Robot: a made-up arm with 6 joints.
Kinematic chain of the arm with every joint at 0, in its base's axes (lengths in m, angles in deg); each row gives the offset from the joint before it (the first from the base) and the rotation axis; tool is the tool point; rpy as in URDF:
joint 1: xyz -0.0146 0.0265 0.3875 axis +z
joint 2: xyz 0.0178 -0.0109 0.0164 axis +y
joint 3: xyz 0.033 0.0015 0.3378 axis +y
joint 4: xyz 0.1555 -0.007 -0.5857 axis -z
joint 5: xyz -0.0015 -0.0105 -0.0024 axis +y
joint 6: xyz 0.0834 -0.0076 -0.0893 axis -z
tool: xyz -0.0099 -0.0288 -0.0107 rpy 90 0 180
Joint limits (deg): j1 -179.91..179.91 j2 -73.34..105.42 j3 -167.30..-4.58 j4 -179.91..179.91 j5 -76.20..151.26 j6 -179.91..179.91
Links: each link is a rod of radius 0.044 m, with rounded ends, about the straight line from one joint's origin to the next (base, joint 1, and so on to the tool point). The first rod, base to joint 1, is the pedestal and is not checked.
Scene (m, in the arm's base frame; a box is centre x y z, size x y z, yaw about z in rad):
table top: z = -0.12
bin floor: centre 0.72 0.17 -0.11 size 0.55 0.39 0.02 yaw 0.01
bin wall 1: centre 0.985 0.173 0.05 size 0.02 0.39 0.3 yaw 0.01
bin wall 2: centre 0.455 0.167 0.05 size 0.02 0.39 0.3 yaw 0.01
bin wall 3: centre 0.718 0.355 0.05 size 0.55 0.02 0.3 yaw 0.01
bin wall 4: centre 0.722 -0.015 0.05 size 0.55 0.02 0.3 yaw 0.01
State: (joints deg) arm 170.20 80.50 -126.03 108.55 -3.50 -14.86
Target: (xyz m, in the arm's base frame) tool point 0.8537 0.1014 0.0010
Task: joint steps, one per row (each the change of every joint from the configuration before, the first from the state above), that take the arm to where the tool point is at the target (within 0.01 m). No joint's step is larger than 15 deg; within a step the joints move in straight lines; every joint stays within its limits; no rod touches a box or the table.
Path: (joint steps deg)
1: -14.26 -3.03 1.53 -0.34 -3.31 -0.75
2: -14.25 -3.02 1.54 -0.33 -3.30 -0.75
3: -14.26 -3.03 1.53 -0.34 -3.31 -0.75
4: -14.26 -3.03 1.53 -0.33 -3.31 -0.75
5: -14.25 -3.02 1.53 -0.34 -3.30 -0.75
6: -14.26 -3.03 1.54 -0.33 -3.31 -0.75
7: -14.26 -3.02 1.53 -0.34 -3.31 -0.75
8: -14.25 -3.03 1.53 -0.33 -3.30 -0.75
9: -14.26 -3.03 1.54 -0.34 -3.31 -0.75
10: -14.26 -3.02 1.53 -0.34 -3.31 -0.75
11: -14.26 -3.03 1.53 -0.33 -3.30 -0.75
12: -0.21 11.03 -4.34 -2.26 7.21 0.95
13: -0.22 11.02 -4.34 -2.27 7.21 0.95
14: -0.22 11.03 -4.34 -2.26 7.22 0.95

